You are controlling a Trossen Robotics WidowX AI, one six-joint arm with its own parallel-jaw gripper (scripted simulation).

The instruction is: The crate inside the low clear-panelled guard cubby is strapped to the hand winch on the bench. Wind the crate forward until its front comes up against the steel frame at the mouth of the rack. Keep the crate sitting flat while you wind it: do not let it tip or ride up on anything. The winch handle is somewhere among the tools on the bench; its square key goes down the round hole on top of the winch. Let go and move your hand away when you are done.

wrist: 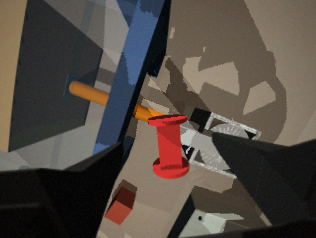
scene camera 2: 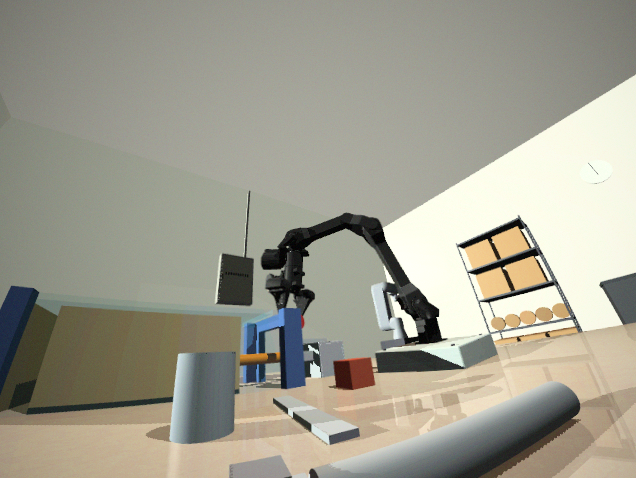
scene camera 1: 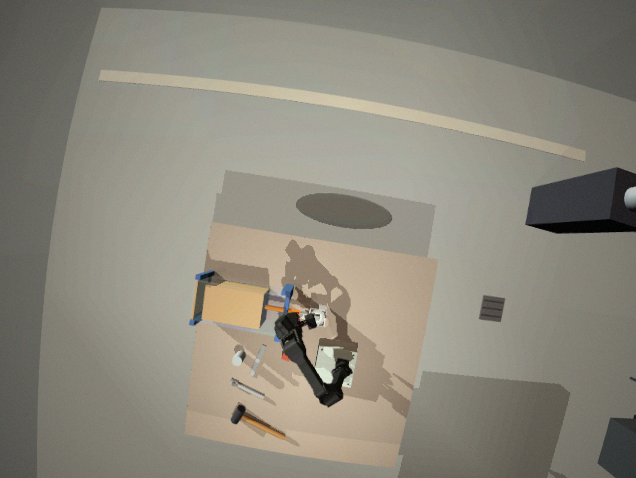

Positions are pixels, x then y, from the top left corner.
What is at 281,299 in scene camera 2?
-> My gripper.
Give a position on a flat bar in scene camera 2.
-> At 332,430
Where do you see a winch crank handle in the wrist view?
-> At 189,137
